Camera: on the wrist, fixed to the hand. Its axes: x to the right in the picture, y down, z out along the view.
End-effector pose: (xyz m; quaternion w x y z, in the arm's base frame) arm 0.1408 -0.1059 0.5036 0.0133 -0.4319 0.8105 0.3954
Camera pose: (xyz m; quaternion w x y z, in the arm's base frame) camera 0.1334 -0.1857 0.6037 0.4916 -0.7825 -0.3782 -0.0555
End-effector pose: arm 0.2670 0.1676 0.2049 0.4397 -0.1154 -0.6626 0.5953
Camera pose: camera 0.3226 0.2762 0.1655 0.5627 0.7404 -0.0980 -0.3543
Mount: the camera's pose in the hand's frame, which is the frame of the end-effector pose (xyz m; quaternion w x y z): 0.0233 0.0432 -0.1185 0.0160 0.0974 -0.0701 -0.9927
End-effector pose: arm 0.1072 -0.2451 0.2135 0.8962 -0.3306 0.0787 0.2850
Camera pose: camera 0.1077 -0.2832 0.0910 0.3350 0.0239 -0.3620 -0.8696
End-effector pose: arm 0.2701 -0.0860 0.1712 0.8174 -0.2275 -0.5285 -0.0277
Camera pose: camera 0.3936 -0.0903 0.1368 0.0293 -0.5986 0.2943 0.7444
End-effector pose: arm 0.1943 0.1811 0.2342 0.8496 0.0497 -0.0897 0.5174
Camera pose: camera 0.1784 0.2422 0.1226 0.5160 0.2088 0.0387 -0.8298
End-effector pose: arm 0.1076 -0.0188 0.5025 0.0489 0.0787 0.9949 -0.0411
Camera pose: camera 0.0809 0.0379 0.6144 0.0221 -0.9844 0.0866 -0.1516
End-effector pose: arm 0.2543 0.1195 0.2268 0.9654 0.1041 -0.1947 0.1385
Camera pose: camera 0.3028 0.1956 0.1356 0.1291 0.2987 0.0460 -0.9445
